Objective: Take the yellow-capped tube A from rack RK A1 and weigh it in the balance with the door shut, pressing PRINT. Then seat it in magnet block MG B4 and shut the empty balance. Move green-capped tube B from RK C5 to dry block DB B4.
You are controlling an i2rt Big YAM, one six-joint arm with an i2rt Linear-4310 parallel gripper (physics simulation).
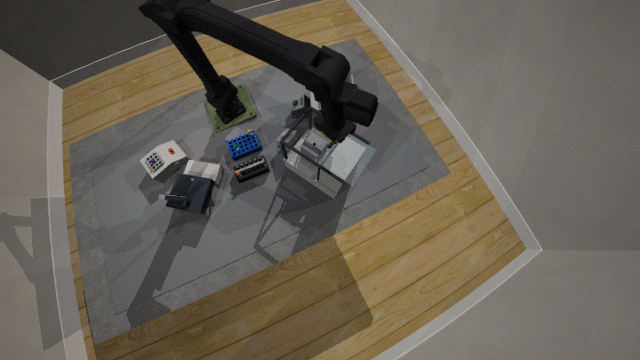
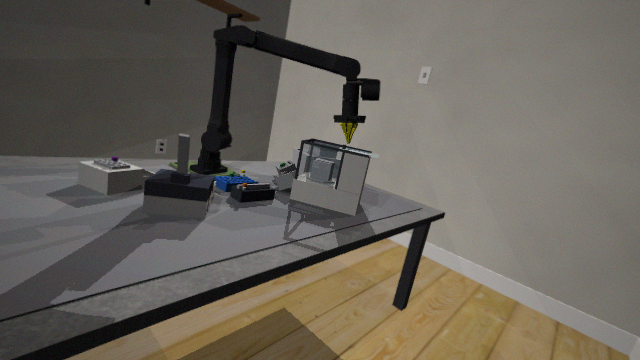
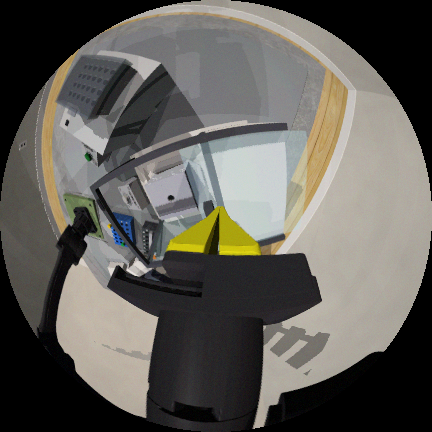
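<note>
My gripper (image 1: 331, 141) (image 2: 348, 142) (image 3: 219, 211) is shut and empty, pointing down just above the balance's top, its tips close to the small dark handle (image 3: 208, 205) of the glass door. The balance (image 1: 314, 176) (image 2: 325, 199) has its glass top door (image 1: 348, 156) (image 3: 252, 187) slid to the right, away from the weighing chamber. The holder (image 3: 171, 197) inside shows a dark hole and no tube. Yellow-capped tube A (image 1: 249, 131) (image 2: 243, 171) (image 3: 110, 226) stands in a corner of the blue rack (image 1: 243, 144) (image 3: 123, 229). Green-capped tube B (image 1: 235, 146) (image 3: 123, 244) stands there too. The black magnet block (image 1: 251, 168) (image 2: 252, 193) is beside the rack.
A grey block with many wells (image 3: 95, 82) sits on a white device behind the balance. An orange cap (image 1: 238, 174) shows in the magnet block. A white box with a purple cap (image 1: 152, 161) and a dark-lidded device (image 1: 190, 192) (image 2: 179, 187) stand at the left.
</note>
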